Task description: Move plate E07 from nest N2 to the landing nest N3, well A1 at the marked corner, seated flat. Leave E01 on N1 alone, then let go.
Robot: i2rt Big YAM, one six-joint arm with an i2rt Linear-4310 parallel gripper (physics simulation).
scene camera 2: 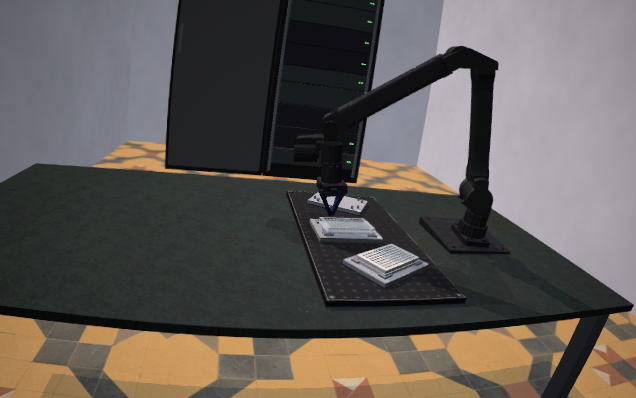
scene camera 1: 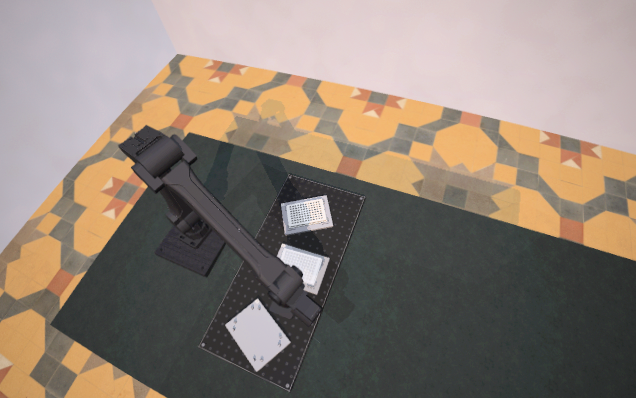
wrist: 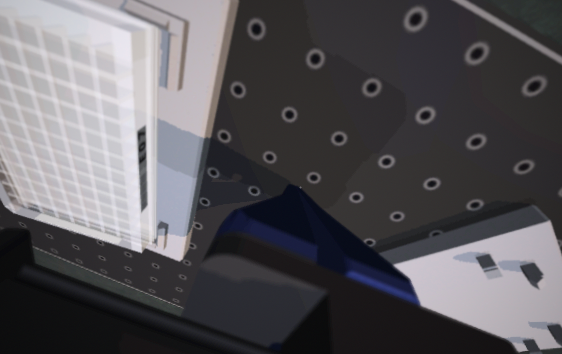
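Plate E07 (scene camera 1: 306,262) (scene camera 2: 348,225) (wrist: 65,125), clear and gridded, sits on the middle nest N2 (scene camera 2: 345,239) (wrist: 200,55); its label faces the gripper side in the wrist view. The arm hides part of it in scene camera 1. The landing nest N3 (scene camera 1: 257,335) (scene camera 2: 349,205) (wrist: 450,295) is a bare white plate with small corner posts. White plate E01 (scene camera 1: 306,213) (scene camera 2: 390,257) sits on nest N1 (scene camera 1: 324,227) (scene camera 2: 354,264). My gripper (scene camera 2: 331,213) (wrist: 289,195) is shut and empty, its blue fingertips together above the board between N2 and N3.
The black perforated board (scene camera 1: 215,332) (scene camera 2: 345,293) (wrist: 350,112) carries all three nests on the dark green table (scene camera 1: 450,300) (scene camera 2: 175,250). The arm's base (scene camera 1: 192,252) (scene camera 2: 465,244) stands beside the board. A dark cabinet with a server rack stands behind the table.
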